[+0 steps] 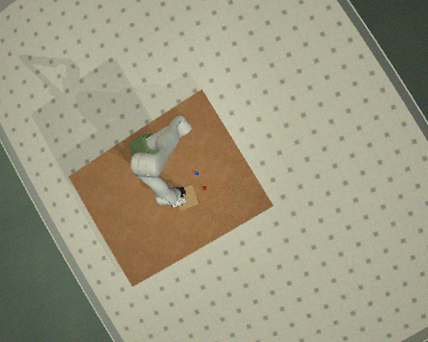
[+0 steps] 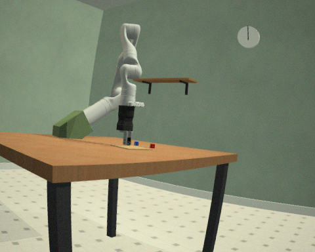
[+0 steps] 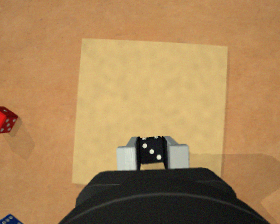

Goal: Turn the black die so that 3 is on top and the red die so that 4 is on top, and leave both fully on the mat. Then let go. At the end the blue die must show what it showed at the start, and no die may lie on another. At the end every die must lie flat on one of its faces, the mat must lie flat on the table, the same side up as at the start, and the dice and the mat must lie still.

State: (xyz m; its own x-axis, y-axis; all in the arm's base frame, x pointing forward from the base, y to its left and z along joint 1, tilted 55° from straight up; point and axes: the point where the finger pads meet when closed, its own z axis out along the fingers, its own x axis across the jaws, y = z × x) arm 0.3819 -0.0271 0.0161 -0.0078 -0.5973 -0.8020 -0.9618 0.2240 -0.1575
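The black die lies 1 cm below my hand. From my hand the other things lie so: tan mat (3 cm below, 3 cm ahead); blue die (15 cm to the left, 8 cm behind, 2 cm below); red die (14 cm to the left, 3 cm ahead, 2 cm below).
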